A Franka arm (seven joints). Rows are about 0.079 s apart.
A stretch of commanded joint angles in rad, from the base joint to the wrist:
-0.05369, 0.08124, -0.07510, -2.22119, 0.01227, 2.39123, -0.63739
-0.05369, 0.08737, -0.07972, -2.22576, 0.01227, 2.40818, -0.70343
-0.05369, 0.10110, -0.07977, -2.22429, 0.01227, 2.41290, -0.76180
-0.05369, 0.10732, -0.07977, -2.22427, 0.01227, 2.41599, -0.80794
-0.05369, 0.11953, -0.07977, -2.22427, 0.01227, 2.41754, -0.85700
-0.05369, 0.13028, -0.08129, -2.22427, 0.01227, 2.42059, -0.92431
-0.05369, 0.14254, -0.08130, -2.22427, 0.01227, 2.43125, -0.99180
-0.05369, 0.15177, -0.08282, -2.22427, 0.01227, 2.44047, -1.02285
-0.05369, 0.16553, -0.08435, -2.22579, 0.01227, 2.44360, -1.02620
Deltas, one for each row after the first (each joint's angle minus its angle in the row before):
0.00000, 0.00613, -0.00462, -0.00457, 0.00000, 0.01695, -0.06604
0.00000, 0.01373, -0.00005, 0.00147, 0.00000, 0.00472, -0.05837
0.00000, 0.00622, 0.00000, 0.00002, 0.00000, 0.00309, -0.04614
0.00000, 0.01221, 0.00000, 0.00000, 0.00000, 0.00155, -0.04906
0.00000, 0.01075, -0.00152, 0.00000, 0.00000, 0.00305, -0.06731
0.00000, 0.01226, -0.00001, 0.00000, 0.00000, 0.01066, -0.06749
0.00000, 0.00923, -0.00152, 0.00000, 0.00000, 0.00922, -0.03105
0.00000, 0.01376, -0.00153, -0.00152, 0.00000, 0.00313, -0.00335

